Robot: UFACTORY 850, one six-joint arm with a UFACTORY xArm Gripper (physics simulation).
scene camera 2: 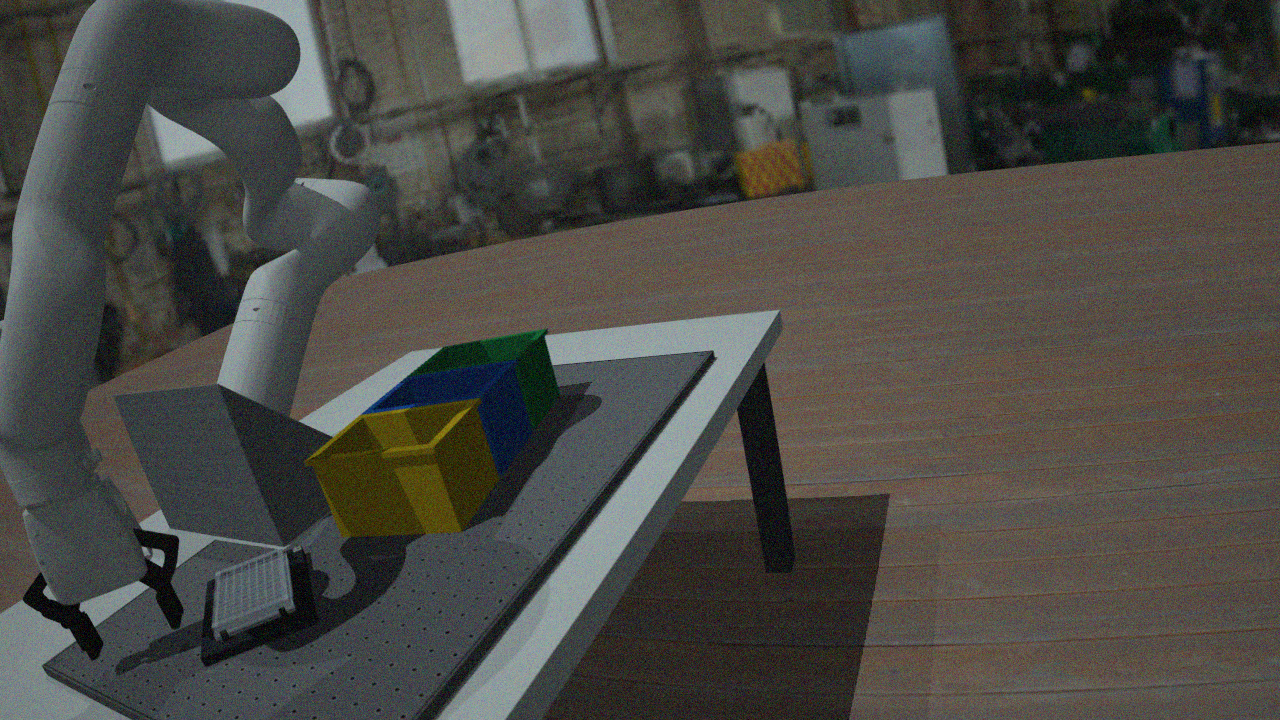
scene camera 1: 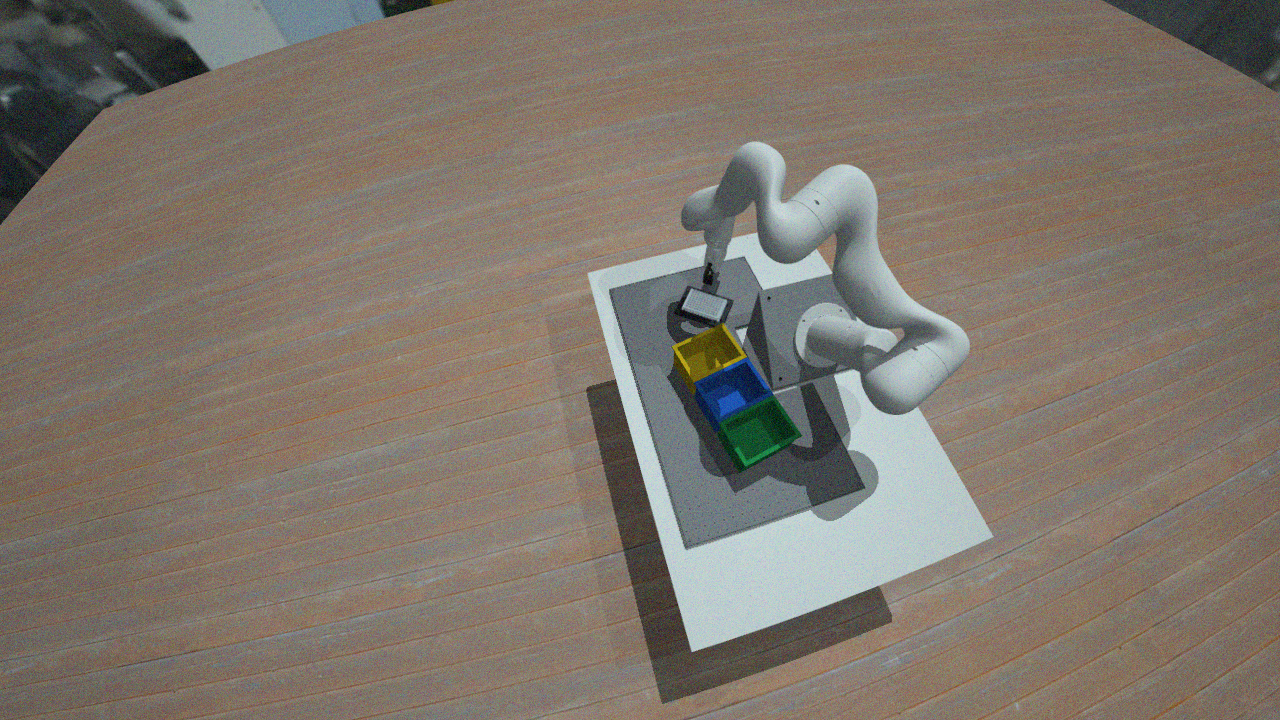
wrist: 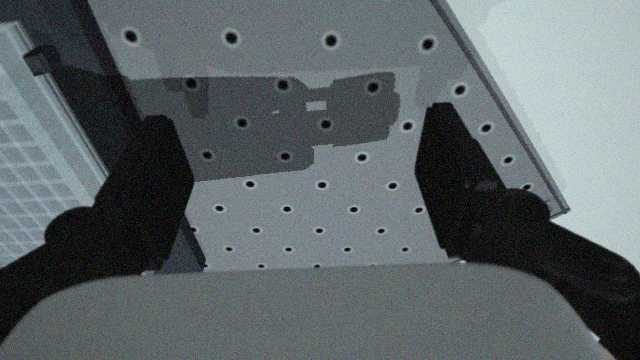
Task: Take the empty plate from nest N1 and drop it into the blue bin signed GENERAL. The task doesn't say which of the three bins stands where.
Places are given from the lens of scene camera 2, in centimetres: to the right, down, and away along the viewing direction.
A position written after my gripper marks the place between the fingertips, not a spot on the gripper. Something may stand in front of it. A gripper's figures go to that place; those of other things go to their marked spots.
my gripper (scene camera 2: 138,637): -49, 27, 60
gridded plate (scene camera 2: 249,594): -38, 23, 64
